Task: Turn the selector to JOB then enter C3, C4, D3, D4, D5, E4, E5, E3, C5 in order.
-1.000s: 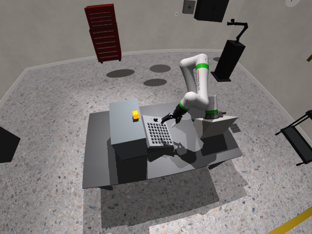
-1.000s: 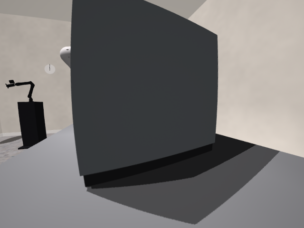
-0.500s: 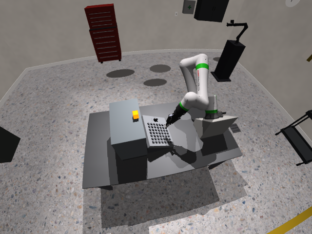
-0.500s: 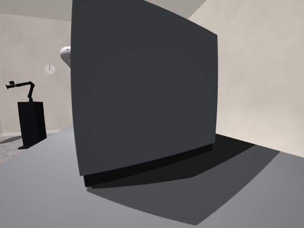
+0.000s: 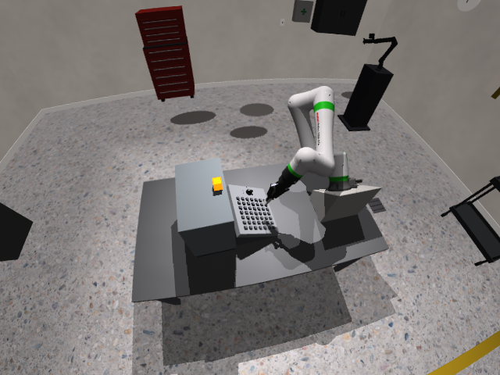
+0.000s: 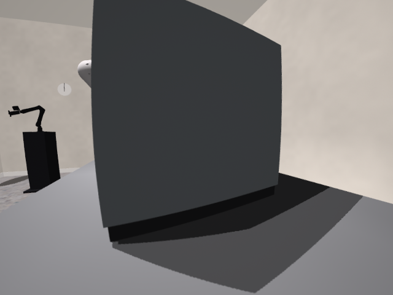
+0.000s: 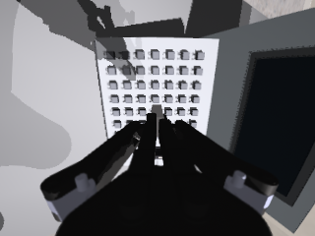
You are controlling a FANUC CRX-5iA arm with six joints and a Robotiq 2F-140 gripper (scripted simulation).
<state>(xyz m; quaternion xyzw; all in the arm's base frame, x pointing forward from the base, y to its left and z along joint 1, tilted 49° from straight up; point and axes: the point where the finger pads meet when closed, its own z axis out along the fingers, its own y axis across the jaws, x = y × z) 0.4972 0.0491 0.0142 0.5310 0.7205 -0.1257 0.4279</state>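
My hand is 60 mm short of the key, 40 mm to the right of it and 120 mm above it. From my hand the other things lie so: white keypad panel 90 mm ahead, 40 mm to the right, 160 mm below; then black selector knob 80 mm ahead, 150 mm to the right, 110 mm below.
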